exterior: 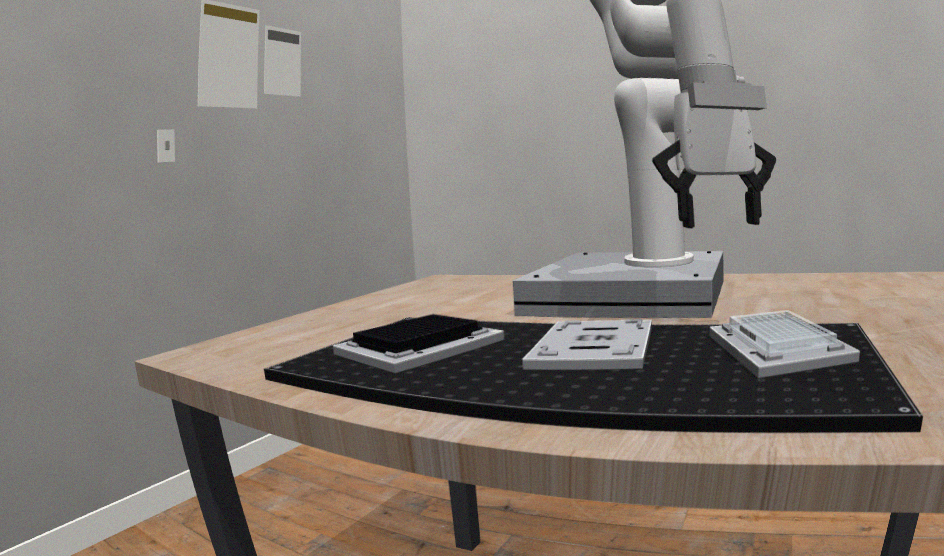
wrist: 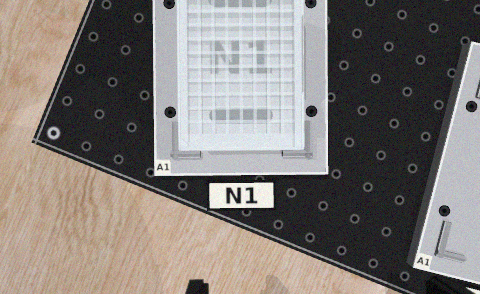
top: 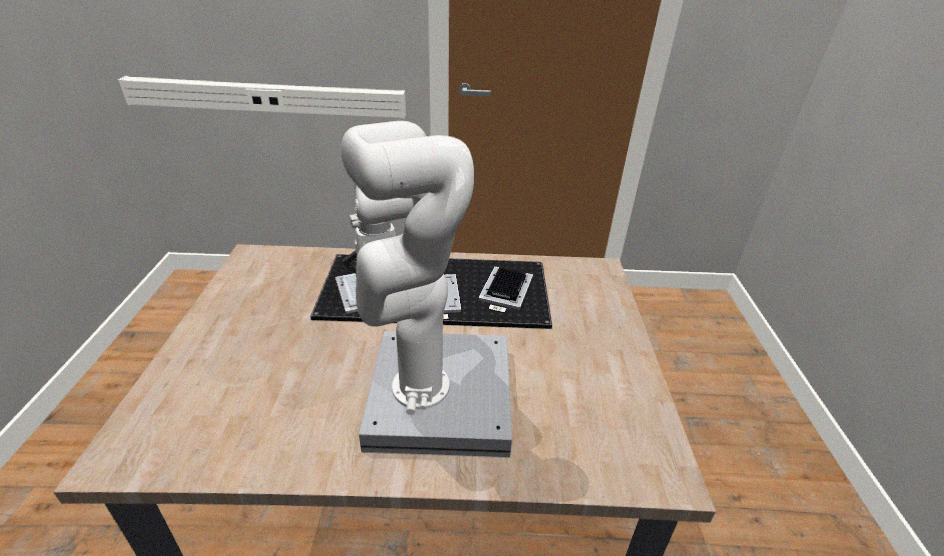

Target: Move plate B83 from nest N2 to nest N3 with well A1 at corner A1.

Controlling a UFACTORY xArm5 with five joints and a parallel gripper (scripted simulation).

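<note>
Right now the black well plate is 140 mm ahead of my hand, 340 mm to the right of it and 110 mm below it. From my hand the other things lie so: nest N1 (110 mm ahead, 70 mm to the left, 130 mm below); then clear well plate (110 mm ahead, 70 mm to the left, 110 mm below); then nest N3 (100 mm ahead, 140 mm to the right, 130 mm below).
</note>
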